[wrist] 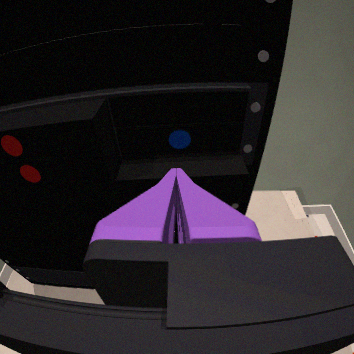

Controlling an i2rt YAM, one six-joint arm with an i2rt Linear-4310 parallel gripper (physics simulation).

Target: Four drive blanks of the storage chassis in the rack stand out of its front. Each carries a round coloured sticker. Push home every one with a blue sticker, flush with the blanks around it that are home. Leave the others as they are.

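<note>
A blue round sticker [180, 139] is on a dark drive blank in the right part of the chassis front. This blank's face lies set back between a side wall on its left and a paler ledge [182, 168] below it. In the dark I cannot tell whether it is flush with the blanks around it. Two red stickers, an upper one [11, 145] and a lower one [30, 173], are on dark faces at the left. My gripper [175, 176] is shut and empty, its purple tips just below the blue sticker in view, over the ledge. Whether they touch anything cannot be told. The fingers hide what lies below.
The rack's right rail [257, 95] has round pale screws. A grey-green wall [320, 100] is to its right. Pale box-like forms [275, 212] stand at the lower right, beyond the rack's edge. A dark bar [160, 91] runs across above the blue sticker.
</note>
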